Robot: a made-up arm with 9 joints. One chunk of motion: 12 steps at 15 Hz.
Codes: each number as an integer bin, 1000 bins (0 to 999) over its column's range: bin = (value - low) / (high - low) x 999, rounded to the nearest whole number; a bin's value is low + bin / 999 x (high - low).
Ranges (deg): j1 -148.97..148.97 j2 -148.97..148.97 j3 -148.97..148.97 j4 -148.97..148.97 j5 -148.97..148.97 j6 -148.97..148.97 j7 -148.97..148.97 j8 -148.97..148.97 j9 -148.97..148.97
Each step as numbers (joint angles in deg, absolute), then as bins.
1 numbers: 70.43 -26.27 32.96 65.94 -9.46 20.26 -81.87 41.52 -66.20
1 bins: 736 411 610 721 468 567 225 639 278
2 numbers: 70.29 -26.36 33.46 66.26 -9.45 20.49 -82.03 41.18 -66.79
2 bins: 735 411 612 722 468 568 224 638 276
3 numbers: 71.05 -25.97 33.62 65.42 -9.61 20.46 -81.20 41.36 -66.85
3 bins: 738 412 612 719 467 568 227 638 275
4 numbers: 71.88 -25.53 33.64 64.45 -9.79 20.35 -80.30 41.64 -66.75
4 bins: 741 414 612 716 467 568 230 639 276
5 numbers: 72.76 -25.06 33.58 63.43 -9.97 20.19 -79.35 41.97 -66.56
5 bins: 743 415 612 712 466 567 233 640 276
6 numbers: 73.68 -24.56 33.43 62.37 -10.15 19.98 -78.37 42.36 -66.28
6 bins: 747 417 612 709 465 566 237 642 277
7 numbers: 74.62 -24.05 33.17 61.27 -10.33 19.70 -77.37 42.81 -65.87
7 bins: 750 419 611 705 465 566 240 643 279
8 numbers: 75.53 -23.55 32.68 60.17 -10.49 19.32 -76.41 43.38 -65.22
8 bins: 753 421 609 701 464 564 243 645 281
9 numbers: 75.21 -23.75 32.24 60.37 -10.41 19.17 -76.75 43.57 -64.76
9 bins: 752 420 608 702 465 564 242 646 282
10 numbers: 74.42 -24.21 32.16 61.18 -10.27 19.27 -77.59 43.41 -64.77
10 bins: 749 418 607 705 465 564 239 645 282
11 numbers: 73.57 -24.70 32.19 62.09 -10.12 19.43 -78.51 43.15 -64.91
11 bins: 746 417 607 708 466 565 236 644 282
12 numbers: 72.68 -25.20 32.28 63.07 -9.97 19.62 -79.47 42.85 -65.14
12 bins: 743 415 608 711 466 565 233 643 281
